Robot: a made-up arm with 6 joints. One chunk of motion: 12 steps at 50 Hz.
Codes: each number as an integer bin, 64 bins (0 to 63) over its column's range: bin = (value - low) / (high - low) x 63, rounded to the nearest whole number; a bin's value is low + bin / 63 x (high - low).
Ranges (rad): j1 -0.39..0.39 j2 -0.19..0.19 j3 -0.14..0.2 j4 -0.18..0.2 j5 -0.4..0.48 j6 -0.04..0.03
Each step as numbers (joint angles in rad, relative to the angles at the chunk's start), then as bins.
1 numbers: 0.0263 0.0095 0.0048 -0.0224 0.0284 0.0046
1 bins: 34 33 27 26 31 40
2 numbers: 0.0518 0.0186 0.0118 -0.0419 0.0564 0.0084
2 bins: 36 35 28 23 33 44
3 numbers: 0.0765 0.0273 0.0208 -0.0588 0.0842 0.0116
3 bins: 38 36 30 20 35 46
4 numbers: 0.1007 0.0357 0.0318 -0.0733 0.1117 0.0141
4 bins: 40 37 32 18 37 49
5 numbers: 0.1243 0.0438 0.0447 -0.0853 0.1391 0.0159
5 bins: 42 39 34 16 39 50
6 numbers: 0.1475 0.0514 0.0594 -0.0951 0.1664 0.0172
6 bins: 43 40 37 14 41 51
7 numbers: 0.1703 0.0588 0.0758 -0.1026 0.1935 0.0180
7 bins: 45 41 40 13 42 52
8 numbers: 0.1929 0.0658 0.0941 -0.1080 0.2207 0.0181
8 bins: 47 42 43 12 44 52
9 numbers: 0.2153 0.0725 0.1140 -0.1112 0.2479 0.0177
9 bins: 49 44 47 11 46 52
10 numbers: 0.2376 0.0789 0.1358 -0.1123 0.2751 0.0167
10 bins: 51 45 51 11 48 51
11 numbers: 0.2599 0.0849 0.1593 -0.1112 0.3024 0.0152
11 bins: 52 46 55 11 50 50
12 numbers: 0.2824 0.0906 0.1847 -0.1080 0.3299 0.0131
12 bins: 54 47 60 12 52 48
